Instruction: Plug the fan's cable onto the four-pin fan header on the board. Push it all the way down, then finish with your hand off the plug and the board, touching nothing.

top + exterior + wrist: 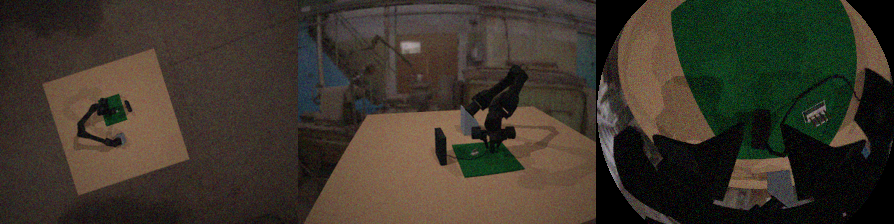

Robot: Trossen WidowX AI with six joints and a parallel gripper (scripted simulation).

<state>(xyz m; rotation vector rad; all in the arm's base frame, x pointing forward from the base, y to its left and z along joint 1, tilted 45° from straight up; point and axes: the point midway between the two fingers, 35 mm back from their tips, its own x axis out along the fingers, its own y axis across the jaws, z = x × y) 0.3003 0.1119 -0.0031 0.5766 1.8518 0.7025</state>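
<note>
Now: gripper tip 1 cm past the dark plug. The rest, counted from my gripper tip: green board (3 cm ahead, 3 cm to the right, 4 cm below); black fan (4 cm ahead, 21 cm to the right, 4 cm above); white fan header (1 cm ahead, 8 cm to the right, 2 cm below).
</note>
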